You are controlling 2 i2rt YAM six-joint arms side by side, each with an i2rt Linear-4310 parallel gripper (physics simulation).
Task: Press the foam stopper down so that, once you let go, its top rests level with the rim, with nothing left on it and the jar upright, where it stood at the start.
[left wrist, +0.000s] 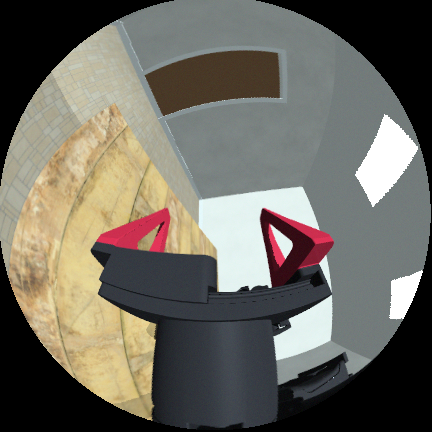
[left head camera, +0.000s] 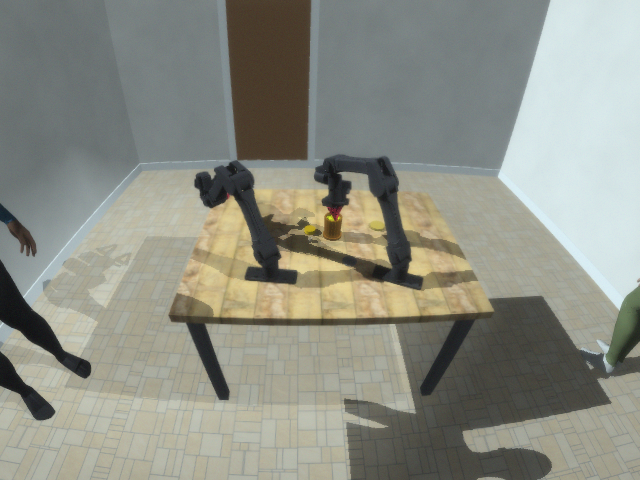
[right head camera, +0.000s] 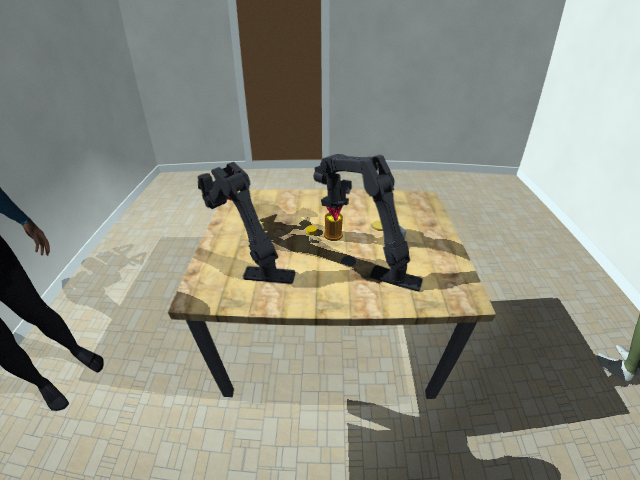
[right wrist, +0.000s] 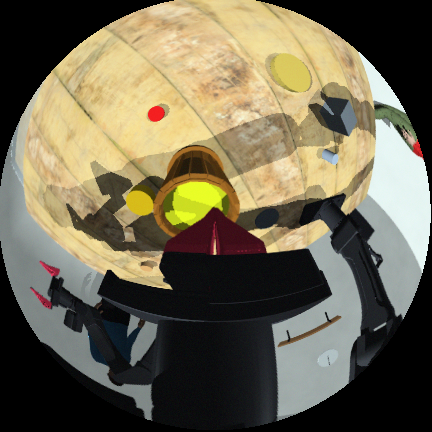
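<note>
The brown wooden jar (left head camera: 332, 229) (right head camera: 333, 229) (right wrist: 194, 164) stands upright on the table. The yellow-green foam stopper (right wrist: 192, 200) sits inside its mouth, with darker patches across its top. In the right wrist view its top looks sunk a little below the rim, but the exact level is hard to tell. My right gripper (left head camera: 334, 219) (right head camera: 334, 219) (right wrist: 214, 212) is shut and empty, pointing straight down, its fingertips at the stopper's top near one side, seemingly touching it. My left gripper (left wrist: 214, 212) is open and empty, raised well away from the jar.
A yellow disc (left head camera: 309, 229) (right head camera: 311, 229) (right wrist: 140, 200) lies close beside the jar. A pale yellow disc (left head camera: 376, 225) (right wrist: 291, 73), a red disc (right wrist: 156, 113), a grey block (right wrist: 345, 117), a small light-blue cylinder (right wrist: 330, 156) and a dark disc (right wrist: 267, 218) are around it.
</note>
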